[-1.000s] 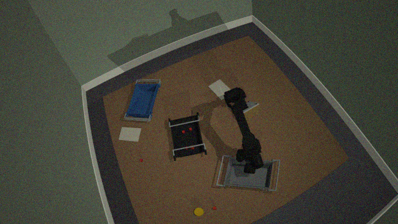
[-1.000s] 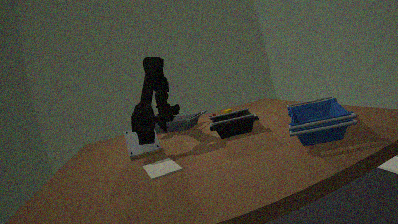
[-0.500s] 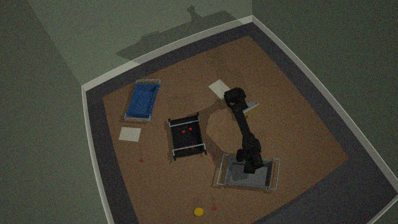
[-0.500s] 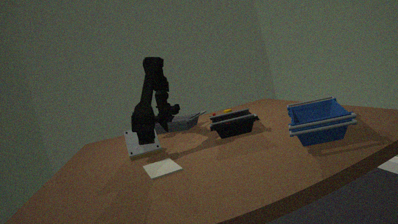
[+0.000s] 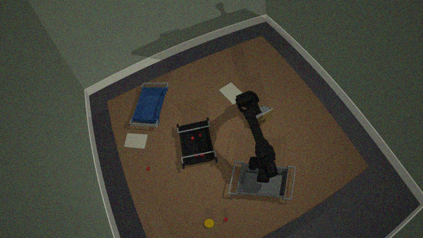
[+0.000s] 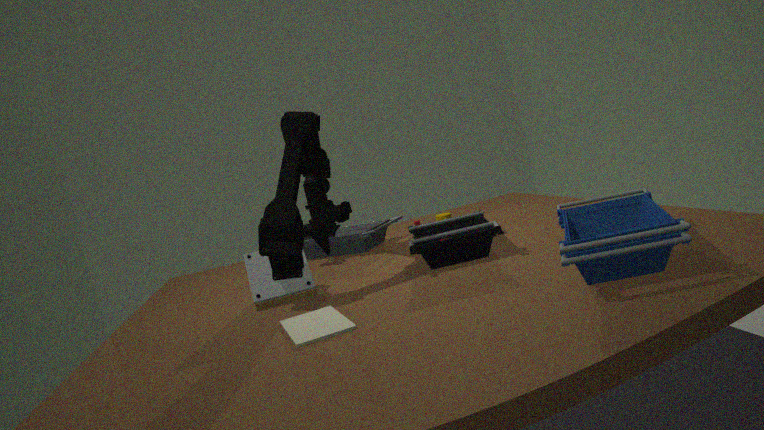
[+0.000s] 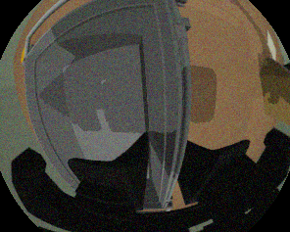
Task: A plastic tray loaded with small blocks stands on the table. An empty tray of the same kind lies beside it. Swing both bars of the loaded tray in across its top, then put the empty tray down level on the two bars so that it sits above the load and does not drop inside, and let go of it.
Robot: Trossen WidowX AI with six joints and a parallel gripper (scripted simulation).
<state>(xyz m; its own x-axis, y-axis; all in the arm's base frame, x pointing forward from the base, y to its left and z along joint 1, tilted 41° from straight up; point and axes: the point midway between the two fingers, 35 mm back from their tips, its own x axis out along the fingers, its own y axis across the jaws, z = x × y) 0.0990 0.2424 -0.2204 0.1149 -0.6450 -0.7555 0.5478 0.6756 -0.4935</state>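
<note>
Right now my gripper tip is 60 mm to the right of the grey tray, 40 mm short of it and 30 mm below it. Round my gripper tip: yellow disc (370 mm ahead, 160 mm to the left).
</note>
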